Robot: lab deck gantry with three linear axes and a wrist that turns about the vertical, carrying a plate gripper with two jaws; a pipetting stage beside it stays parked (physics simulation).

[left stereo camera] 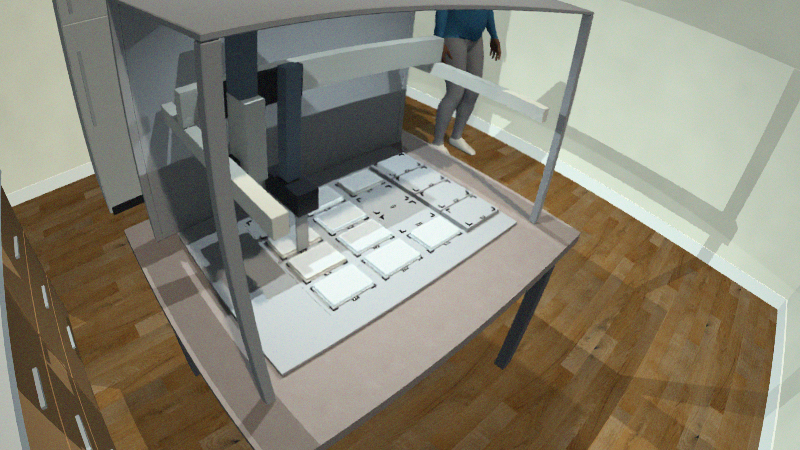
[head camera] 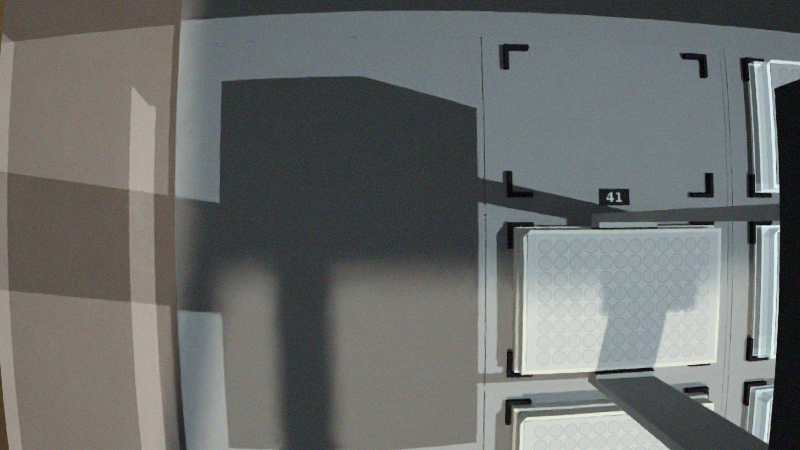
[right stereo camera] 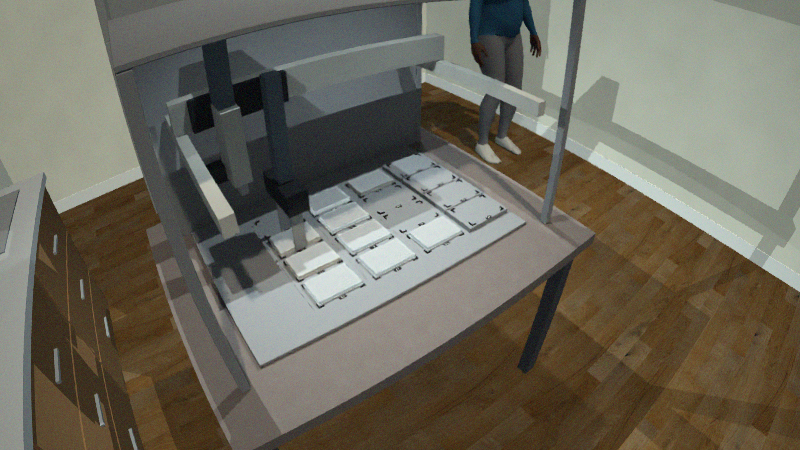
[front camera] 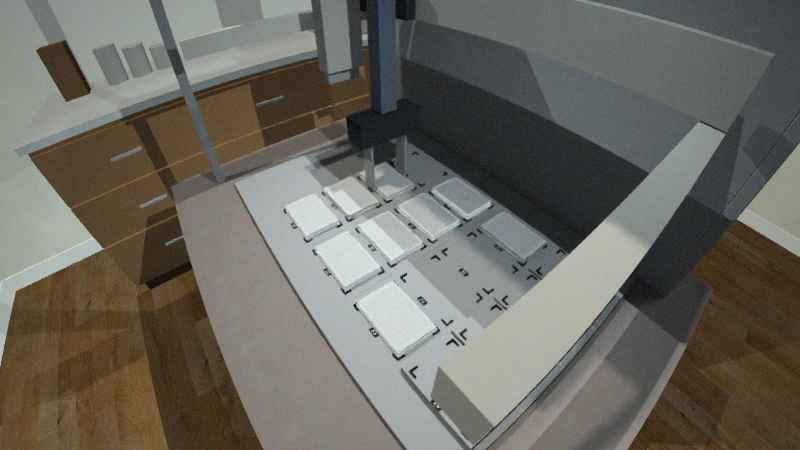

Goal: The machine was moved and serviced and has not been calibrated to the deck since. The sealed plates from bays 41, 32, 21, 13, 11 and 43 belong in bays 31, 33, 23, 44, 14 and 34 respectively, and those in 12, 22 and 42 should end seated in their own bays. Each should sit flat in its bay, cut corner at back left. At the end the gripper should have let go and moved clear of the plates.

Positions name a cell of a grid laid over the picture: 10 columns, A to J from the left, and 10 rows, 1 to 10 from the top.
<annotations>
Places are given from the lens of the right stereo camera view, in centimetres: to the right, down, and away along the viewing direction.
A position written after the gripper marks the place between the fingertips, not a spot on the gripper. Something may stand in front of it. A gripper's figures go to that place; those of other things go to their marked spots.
gripper (right stereo camera: D6): -29, 4, 123
sealed plate (right stereo camera: D6): -32, 5, 120
sealed plate (right stereo camera: D6): -23, 9, 114
</annotations>
